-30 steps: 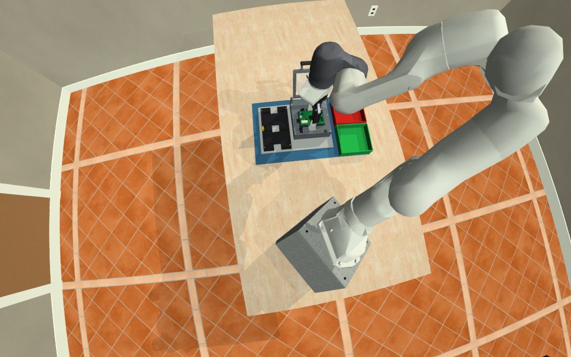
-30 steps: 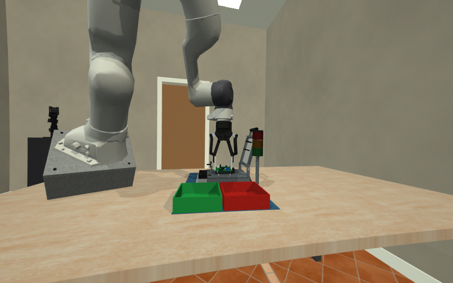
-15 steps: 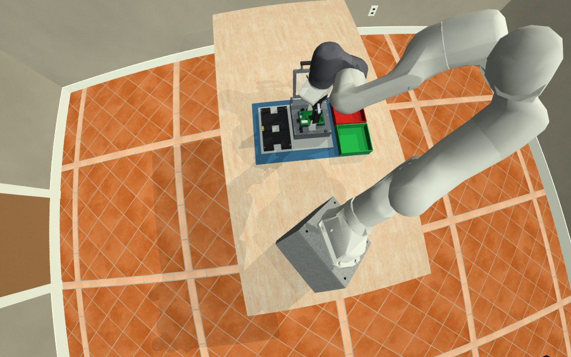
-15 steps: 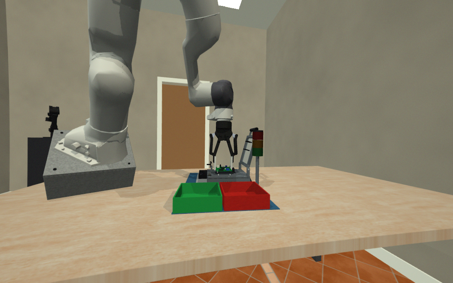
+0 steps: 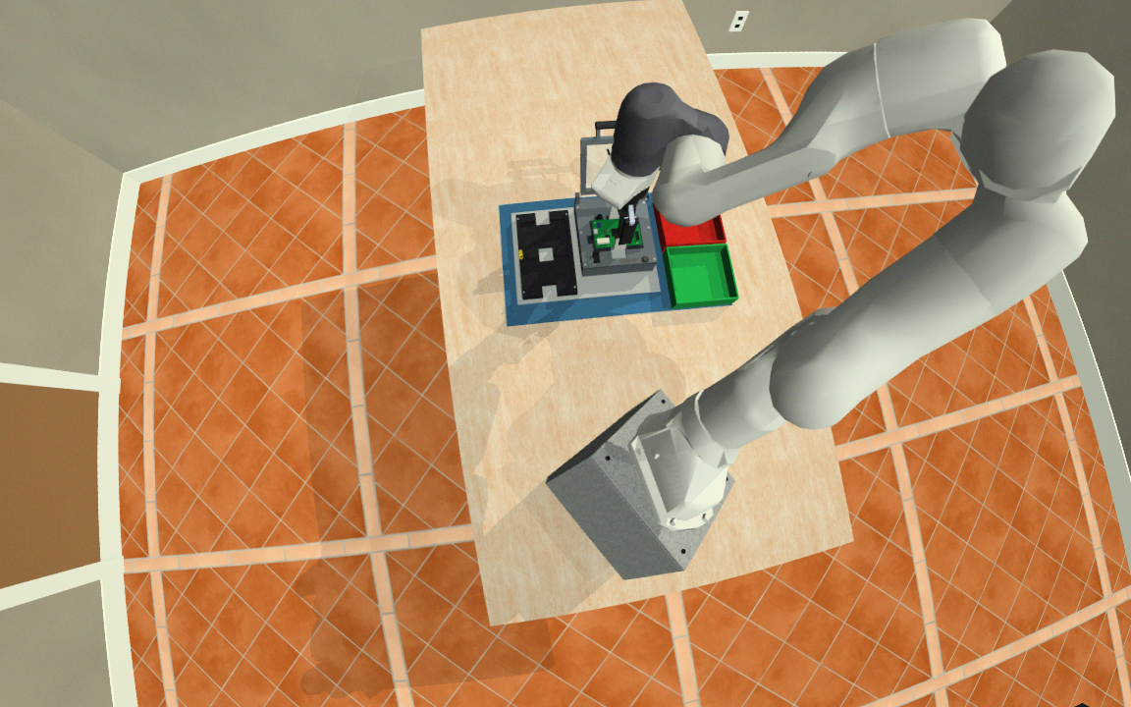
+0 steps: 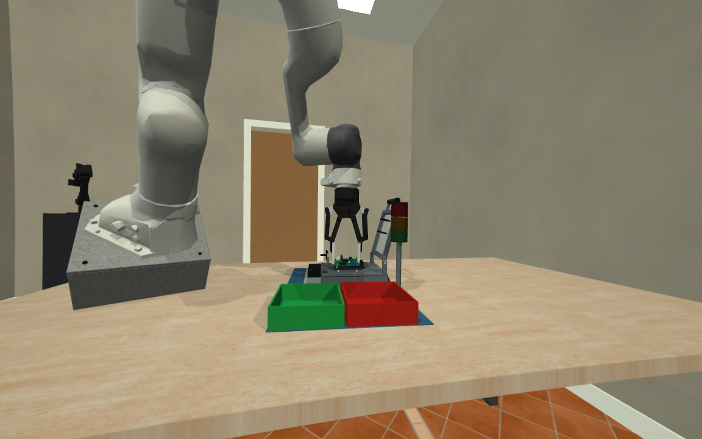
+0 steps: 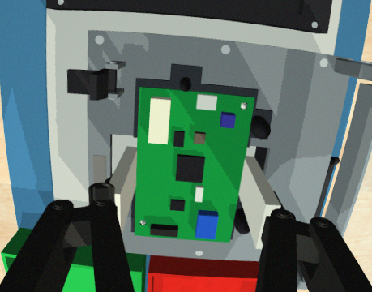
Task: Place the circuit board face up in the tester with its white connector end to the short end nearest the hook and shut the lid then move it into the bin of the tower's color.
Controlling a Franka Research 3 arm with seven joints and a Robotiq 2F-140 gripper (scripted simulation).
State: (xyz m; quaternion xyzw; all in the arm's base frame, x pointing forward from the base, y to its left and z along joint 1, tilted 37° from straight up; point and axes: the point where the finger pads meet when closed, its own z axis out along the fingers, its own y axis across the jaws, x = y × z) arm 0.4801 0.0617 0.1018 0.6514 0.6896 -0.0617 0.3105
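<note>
Right now my hand is 1 cm short of the tester plate, 1 cm to the right of it and 3 cm above it. Round my hand: latch hook: 6 cm behind, 6 cm to the left, 1 cm below; then green circuit board: 2 cm below; then tester lid: 12 cm ahead, 1 cm to the right, 8 cm above.
</note>
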